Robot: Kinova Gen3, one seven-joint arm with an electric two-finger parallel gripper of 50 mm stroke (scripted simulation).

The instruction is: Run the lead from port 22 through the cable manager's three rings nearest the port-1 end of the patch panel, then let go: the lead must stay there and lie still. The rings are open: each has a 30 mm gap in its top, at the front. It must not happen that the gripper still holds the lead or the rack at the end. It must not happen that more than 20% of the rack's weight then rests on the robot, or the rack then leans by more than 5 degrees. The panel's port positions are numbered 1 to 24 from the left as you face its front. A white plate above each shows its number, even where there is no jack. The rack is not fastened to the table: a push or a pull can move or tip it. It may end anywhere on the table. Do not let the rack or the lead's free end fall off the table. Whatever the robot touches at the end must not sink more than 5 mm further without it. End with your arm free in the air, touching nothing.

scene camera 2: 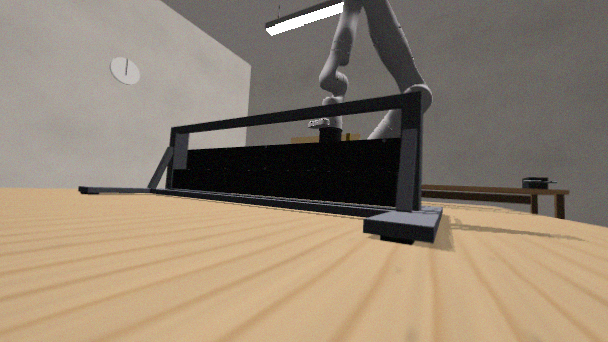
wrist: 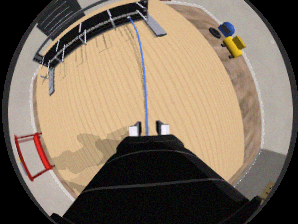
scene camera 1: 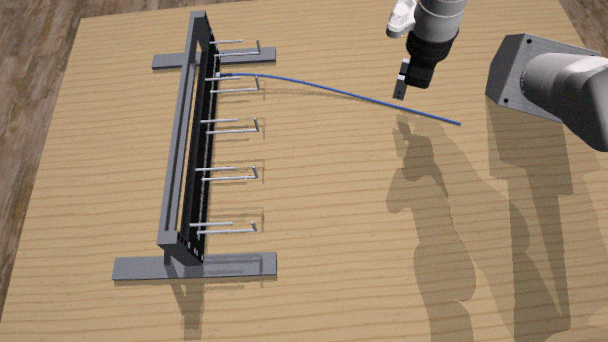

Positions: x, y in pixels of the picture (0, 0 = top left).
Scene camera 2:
rack: 324, 171
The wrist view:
my gripper: 148, 126
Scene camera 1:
my gripper: 400, 90
rack: 188, 260
